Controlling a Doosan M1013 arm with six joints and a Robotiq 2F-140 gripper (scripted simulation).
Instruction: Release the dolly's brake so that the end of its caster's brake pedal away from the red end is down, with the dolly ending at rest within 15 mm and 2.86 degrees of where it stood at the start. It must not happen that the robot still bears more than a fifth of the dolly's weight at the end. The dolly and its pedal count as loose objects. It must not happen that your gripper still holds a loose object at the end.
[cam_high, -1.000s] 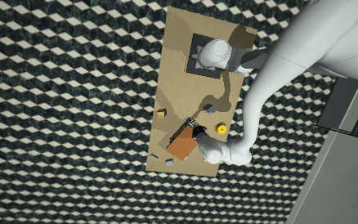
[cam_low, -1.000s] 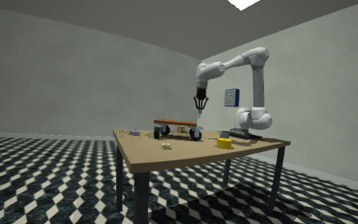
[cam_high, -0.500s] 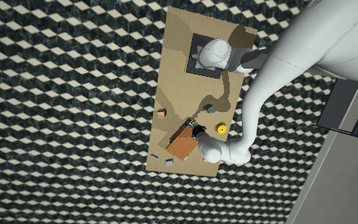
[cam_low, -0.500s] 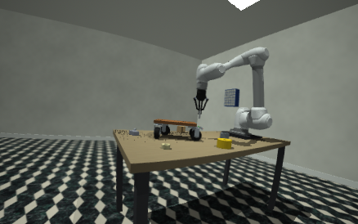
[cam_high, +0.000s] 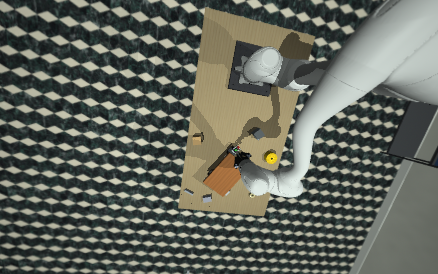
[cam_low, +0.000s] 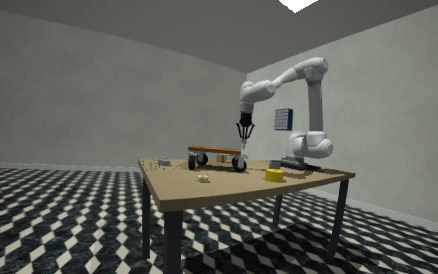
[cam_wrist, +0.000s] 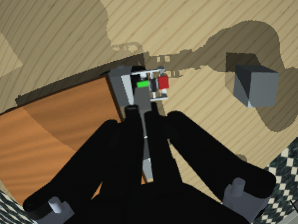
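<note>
Now: hand 1 cm past the brake pedal, 1 cm to the right of it and 9 cm above it. Round my hand: small wooden block: 4 cm behind, 29 cm to the right, 14 cm below; yellow cylinder: 6 cm ahead, 31 cm to the left, 14 cm below; grey cube: 13 cm behind, 17 cm to the left, 13 cm below.
</note>
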